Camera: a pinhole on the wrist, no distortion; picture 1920 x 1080 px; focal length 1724.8 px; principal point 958.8 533.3 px. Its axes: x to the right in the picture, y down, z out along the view. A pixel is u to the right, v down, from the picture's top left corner.
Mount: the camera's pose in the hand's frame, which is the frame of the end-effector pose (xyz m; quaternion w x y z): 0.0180 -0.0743 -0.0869 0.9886 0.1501 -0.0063 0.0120
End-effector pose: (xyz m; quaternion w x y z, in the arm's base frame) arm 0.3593 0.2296 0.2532 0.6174 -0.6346 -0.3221 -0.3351
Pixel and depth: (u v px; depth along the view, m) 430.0 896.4 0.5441
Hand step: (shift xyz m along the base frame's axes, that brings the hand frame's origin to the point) -0.1831 0.4684 -0.0610
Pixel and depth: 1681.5 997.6 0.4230
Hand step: 0.0450 0.3552 0.2001
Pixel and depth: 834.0 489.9 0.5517
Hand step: -0.2105 0.4427 0.1158
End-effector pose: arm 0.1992 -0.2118 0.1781 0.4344 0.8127 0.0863 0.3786
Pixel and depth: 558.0 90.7 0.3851
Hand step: 0.1759 -0.0210 -0.3429
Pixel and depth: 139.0 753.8 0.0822
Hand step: -0.0026 0.0479 -0.0790
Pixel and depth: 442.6 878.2 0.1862
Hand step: 0.0596 -0.0258 -0.1292
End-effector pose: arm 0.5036 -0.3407 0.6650 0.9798 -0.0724 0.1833 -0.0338
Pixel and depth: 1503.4 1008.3 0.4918
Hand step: 0.3053 -0.0468 0.3472
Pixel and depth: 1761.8 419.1 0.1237
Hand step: 0.0756 -0.1192 0.0191
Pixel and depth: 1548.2 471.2 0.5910
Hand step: 0.3624 -0.2208 0.4022
